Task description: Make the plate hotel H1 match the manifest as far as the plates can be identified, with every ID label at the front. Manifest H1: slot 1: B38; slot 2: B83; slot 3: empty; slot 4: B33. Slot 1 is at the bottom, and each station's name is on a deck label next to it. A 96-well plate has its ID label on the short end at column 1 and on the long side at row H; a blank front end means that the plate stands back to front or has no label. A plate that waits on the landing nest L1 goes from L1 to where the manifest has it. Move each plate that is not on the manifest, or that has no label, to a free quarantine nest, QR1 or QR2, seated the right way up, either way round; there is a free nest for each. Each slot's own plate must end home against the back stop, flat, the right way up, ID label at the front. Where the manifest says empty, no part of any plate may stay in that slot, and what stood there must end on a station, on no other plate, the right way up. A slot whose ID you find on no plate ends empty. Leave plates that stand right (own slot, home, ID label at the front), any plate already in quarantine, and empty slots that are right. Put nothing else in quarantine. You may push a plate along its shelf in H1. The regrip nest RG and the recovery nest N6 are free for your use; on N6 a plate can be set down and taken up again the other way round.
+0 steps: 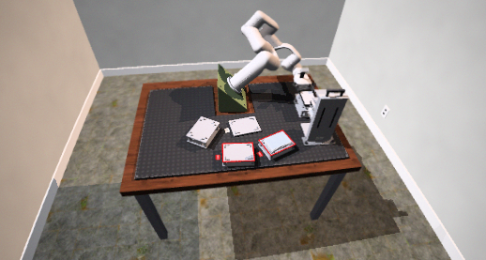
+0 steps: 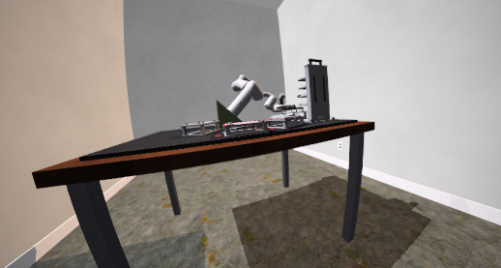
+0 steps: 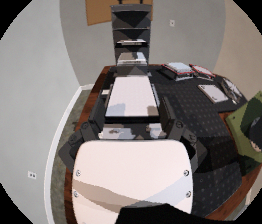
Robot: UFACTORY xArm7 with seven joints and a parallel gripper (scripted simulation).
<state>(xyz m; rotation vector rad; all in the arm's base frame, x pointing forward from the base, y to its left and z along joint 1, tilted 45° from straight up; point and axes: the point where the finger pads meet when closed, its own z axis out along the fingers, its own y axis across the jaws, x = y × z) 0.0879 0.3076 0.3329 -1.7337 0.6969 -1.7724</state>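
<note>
Right now the plate is 5 cm ahead of my hand and 2 cm below it. From my hand the other things lie so: H1 deck label: 18 cm ahead, 10 cm to the left, 10 cm below; then QR1 deck label: 41 cm ahead, 34 cm to the right, 10 cm below.
</note>
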